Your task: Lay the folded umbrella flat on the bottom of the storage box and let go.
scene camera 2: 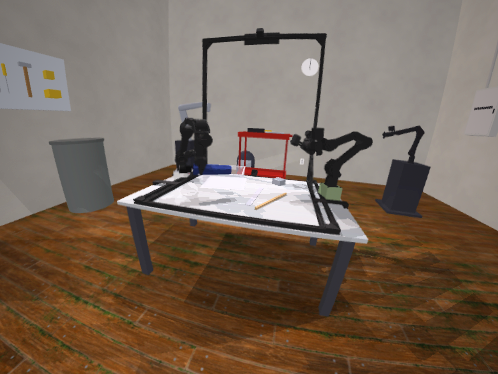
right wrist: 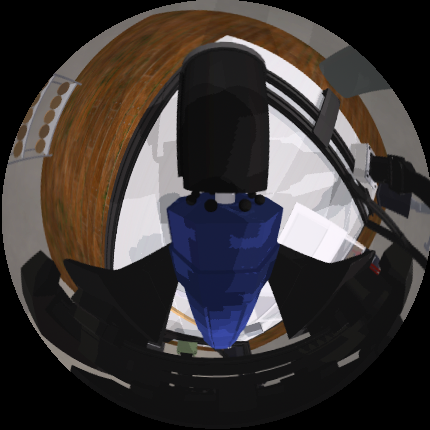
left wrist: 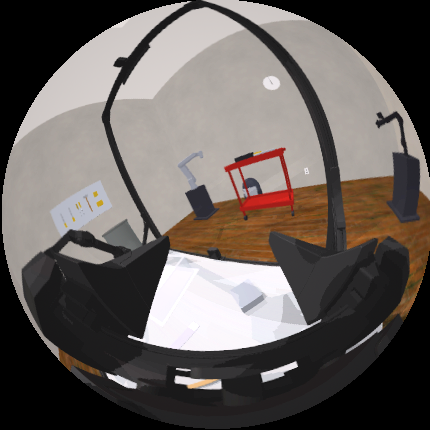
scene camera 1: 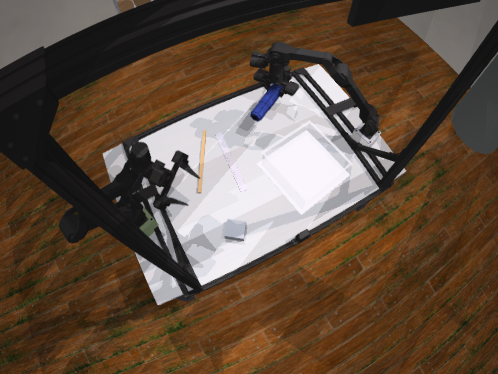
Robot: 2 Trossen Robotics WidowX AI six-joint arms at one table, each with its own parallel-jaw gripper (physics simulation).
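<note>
The folded umbrella (scene camera 1: pixel 266 102) (scene camera 2: pixel 215 169) (right wrist: pixel 225 250) has a blue canopy and a black handle. My right gripper (scene camera 1: pixel 276 84) (right wrist: pixel 221 241) is shut on its blue part and holds it roughly level above the table, up and left of the box in scene camera 1. The storage box (scene camera 1: pixel 306 162) (right wrist: pixel 306 231) has clear walls and a white bottom; the umbrella is outside it. Part of the box (left wrist: pixel 175 290) also shows in the left wrist view. My left gripper (scene camera 1: pixel 193 191) (left wrist: pixel 219 239) is open and empty, above the table's left part in scene camera 1.
A wooden stick (scene camera 1: pixel 201 162) (scene camera 2: pixel 270 201) and a pale translucent ruler (scene camera 1: pixel 231 162) lie between the left gripper and the box. A grey block (scene camera 1: pixel 235 230) (scene camera 2: pixel 279 181) (left wrist: pixel 247 295) lies near the lower edge in scene camera 1. Black rails border the table.
</note>
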